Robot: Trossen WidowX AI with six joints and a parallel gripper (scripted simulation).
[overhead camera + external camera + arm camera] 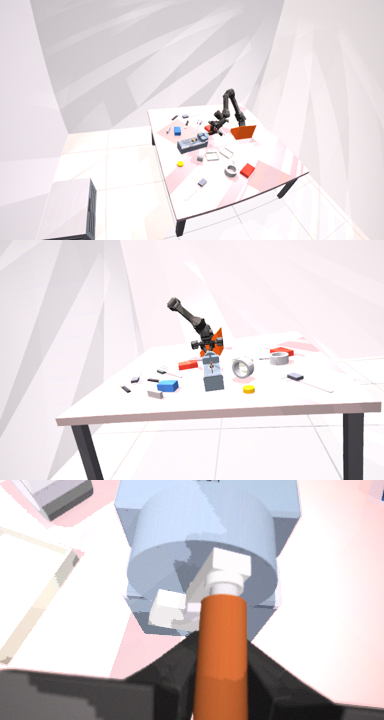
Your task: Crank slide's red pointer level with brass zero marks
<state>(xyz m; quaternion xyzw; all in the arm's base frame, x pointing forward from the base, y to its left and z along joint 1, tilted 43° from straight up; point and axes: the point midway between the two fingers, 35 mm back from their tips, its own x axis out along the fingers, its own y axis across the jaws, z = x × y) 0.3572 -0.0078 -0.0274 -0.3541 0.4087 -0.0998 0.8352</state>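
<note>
My gripper tip is 130 mm short of the red pointer, 30 mm to the right of it and 10 mm above it. From my gripper tip the other things lie so: orange handle (20 mm behind, 30 mm above); yellow disc (320 mm ahead, 210 mm to the left, 80 mm below); blue block (230 mm ahead, 190 mm to the right, 70 mm below).
</note>
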